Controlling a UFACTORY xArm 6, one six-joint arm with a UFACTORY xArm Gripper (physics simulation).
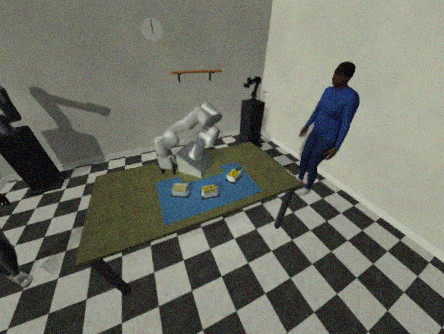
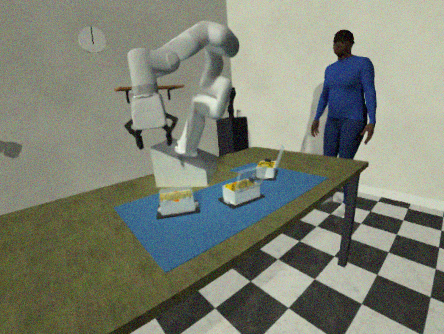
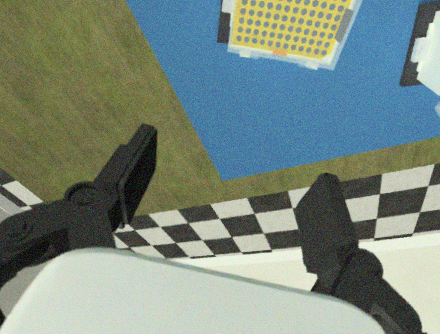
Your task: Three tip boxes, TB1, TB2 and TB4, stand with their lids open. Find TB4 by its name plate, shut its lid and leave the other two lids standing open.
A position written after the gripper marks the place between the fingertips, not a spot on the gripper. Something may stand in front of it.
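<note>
You've got the gripper (image 3: 234,169) here, and there's a blue mat (image 3: 253,116) to be seen as well.
</note>
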